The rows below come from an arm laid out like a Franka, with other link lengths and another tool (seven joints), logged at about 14 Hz.
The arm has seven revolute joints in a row. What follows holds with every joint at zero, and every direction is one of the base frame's. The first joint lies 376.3 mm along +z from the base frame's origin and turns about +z. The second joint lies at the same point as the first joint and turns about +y. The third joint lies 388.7 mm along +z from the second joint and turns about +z. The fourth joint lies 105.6 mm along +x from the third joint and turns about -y. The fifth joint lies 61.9 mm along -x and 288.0 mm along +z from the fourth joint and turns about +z. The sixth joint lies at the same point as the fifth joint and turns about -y. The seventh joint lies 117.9 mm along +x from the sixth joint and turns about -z. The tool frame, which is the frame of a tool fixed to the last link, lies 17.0 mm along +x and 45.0 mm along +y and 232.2 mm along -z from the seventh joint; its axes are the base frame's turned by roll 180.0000, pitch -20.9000 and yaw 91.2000 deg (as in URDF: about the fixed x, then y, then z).
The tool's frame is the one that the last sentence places.
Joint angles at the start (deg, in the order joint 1, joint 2, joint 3, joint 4, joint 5, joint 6, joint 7):
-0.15, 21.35, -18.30, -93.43, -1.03, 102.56, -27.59
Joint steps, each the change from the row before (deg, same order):
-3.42, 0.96, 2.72, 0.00, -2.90, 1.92, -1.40
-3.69, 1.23, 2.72, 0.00, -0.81, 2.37, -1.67
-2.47, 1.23, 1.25, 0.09, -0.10, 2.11, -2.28
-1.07, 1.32, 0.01, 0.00, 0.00, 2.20, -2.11
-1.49, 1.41, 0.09, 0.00, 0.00, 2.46, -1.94
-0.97, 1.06, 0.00, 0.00, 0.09, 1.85, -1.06
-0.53, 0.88, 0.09, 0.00, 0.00, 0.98, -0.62
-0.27, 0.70, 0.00, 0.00, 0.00, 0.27, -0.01
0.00, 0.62, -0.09, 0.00, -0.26, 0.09, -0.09
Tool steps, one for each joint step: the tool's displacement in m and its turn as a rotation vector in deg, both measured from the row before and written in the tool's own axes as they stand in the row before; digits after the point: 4 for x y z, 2 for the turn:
-0.0228, -0.0005, 0.0031, 0.95, -2.01, -1.27
-0.0199, 0.0032, 0.0054, -0.32, -0.25, -1.31
-0.0184, 0.0015, 0.0047, -0.30, -0.06, -1.47
-0.0162, 0.0021, 0.0060, -0.09, -0.47, -1.38
-0.0200, 0.0001, 0.0062, -0.36, -0.51, -0.96
-0.0141, 0.0004, 0.0050, -0.41, -0.38, -0.40
-0.0079, 0.0007, 0.0063, 0.11, -0.05, -0.30
-0.0047, -0.0002, 0.0064, 0.32, 0.24, 0.28
-0.0030, -0.0002, 0.0062, 0.67, 0.06, 0.02

